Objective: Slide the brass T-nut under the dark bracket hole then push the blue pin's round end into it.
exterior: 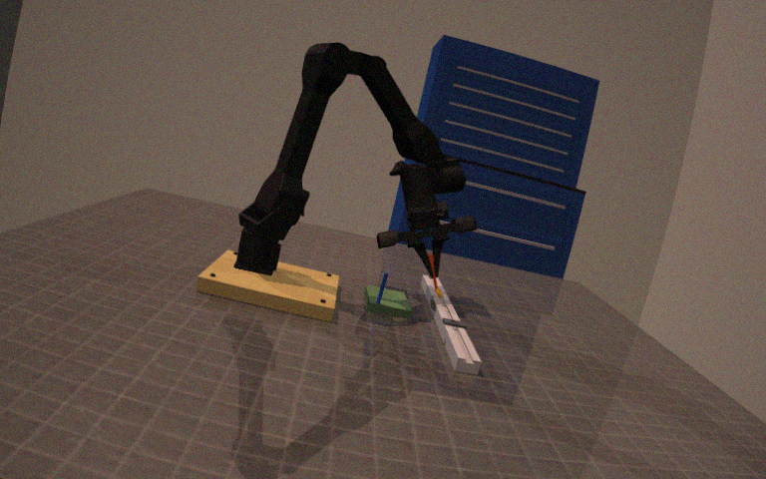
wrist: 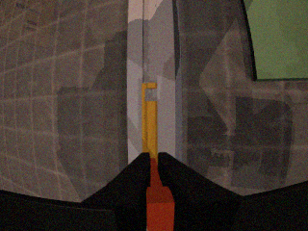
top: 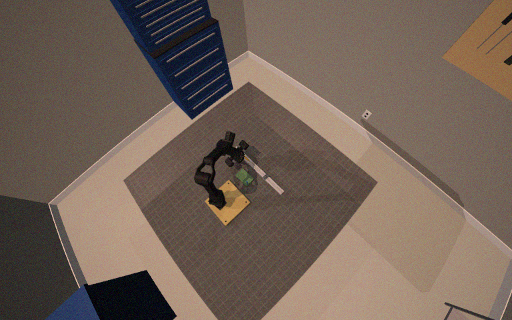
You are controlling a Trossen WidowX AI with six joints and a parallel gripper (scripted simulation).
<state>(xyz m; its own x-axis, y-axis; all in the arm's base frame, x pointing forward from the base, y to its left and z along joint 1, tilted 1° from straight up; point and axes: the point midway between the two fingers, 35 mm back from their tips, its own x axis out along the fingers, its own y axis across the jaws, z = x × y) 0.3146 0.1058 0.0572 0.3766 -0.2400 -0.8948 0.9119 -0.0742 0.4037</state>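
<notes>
Now: gripper tip 20 mm to the left of the brass T-nut. From my gripper tip the other things lie so: green tray (110 mm behind, 120 mm to the right, 40 mm below); blue pin (120 mm behind, 140 mm to the right, 20 mm below).
</notes>
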